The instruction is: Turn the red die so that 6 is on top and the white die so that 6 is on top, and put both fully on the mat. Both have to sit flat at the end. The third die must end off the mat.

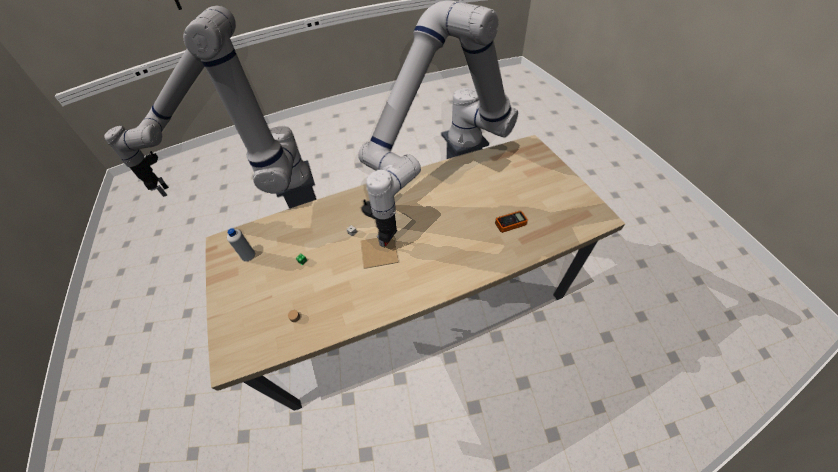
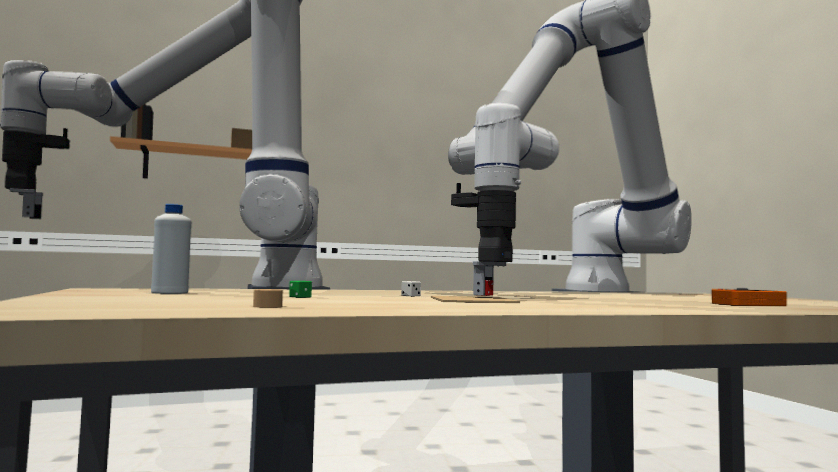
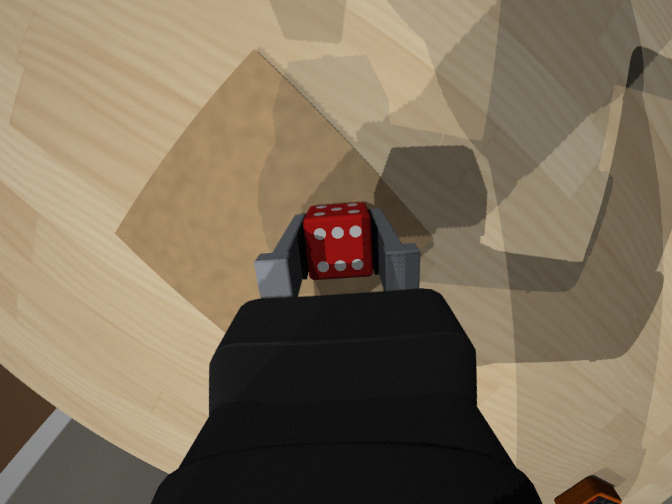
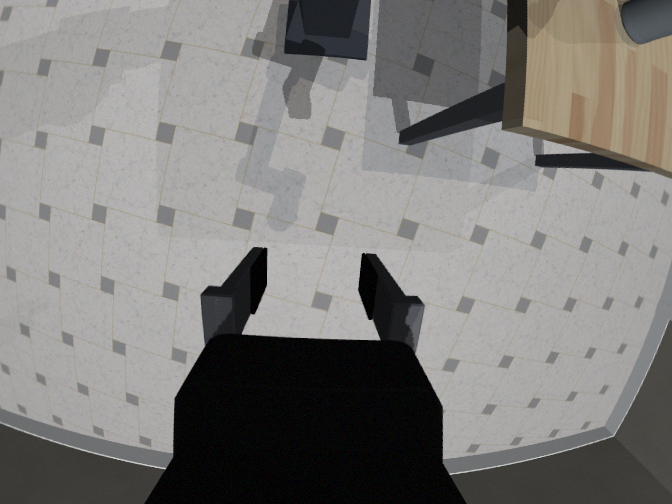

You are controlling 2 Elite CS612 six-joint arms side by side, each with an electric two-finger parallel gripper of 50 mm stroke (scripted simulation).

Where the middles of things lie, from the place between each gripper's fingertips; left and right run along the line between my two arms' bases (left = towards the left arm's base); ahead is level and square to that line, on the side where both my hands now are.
Now: left hand [image 2: 483, 294] right at the red die [image 3: 338, 238]. From my left hand the other things lie so: brown mat [image 1: 373, 254] 30 mm to the right, 30 mm ahead, 20 mm below; then orange multimeter [image 2: 741, 296] 550 mm to the left, 70 mm ahead, 10 mm below; then grey bottle [image 2: 172, 235] 590 mm to the right, 130 mm behind, 50 mm above.
The grey bottle lies 390 mm ahead of my right hand [image 2: 31, 217], 370 mm to the left of it and 90 mm below it. From my right hand the other things lie so: red die: 960 mm to the left, 520 mm ahead, 150 mm below; brown mat: 930 mm to the left, 550 mm ahead, 170 mm below.
